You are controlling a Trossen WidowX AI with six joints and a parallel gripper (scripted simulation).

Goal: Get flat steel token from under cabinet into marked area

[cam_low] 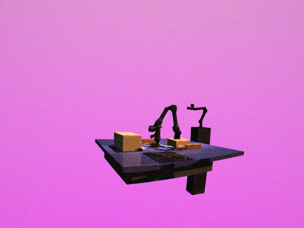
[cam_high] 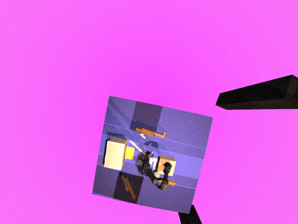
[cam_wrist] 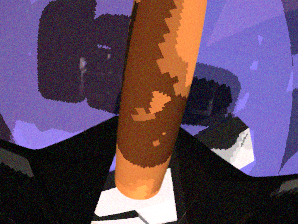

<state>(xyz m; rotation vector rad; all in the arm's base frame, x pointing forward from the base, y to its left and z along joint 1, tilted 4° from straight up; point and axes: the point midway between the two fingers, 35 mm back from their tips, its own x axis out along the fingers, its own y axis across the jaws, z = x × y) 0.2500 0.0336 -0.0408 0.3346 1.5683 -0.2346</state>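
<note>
The grey bar is 5 cm behind my gripper tip. Round my gripper tip: small white piece 14 cm ahead, 21 cm to the right; orange block 27 cm behind, 21 cm to the left, 1 cm above; orange bar 14 cm ahead, 27 cm to the right.
</note>
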